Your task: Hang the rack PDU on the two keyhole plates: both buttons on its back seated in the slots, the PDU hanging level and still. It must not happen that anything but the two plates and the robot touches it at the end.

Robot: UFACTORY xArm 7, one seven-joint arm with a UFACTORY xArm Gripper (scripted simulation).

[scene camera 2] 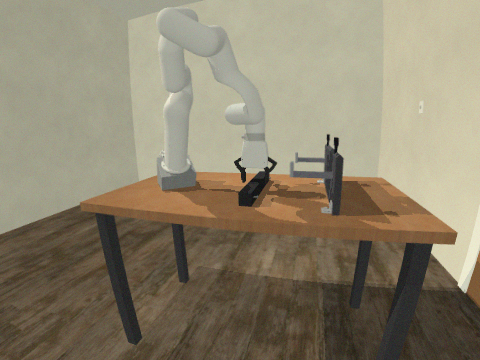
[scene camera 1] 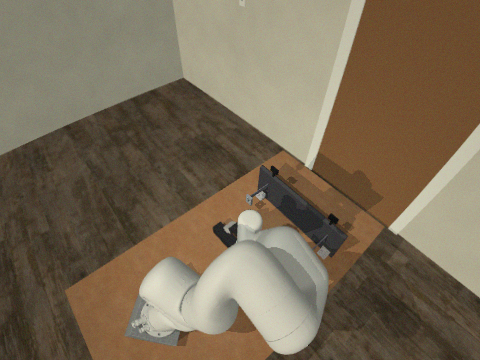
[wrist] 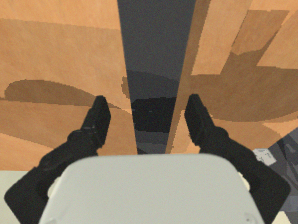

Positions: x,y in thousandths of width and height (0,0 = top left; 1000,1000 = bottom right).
Labels:
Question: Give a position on a dark upright panel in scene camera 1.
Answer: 645,621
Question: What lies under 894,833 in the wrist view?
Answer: The gripper.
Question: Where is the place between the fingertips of the gripper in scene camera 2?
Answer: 532,507

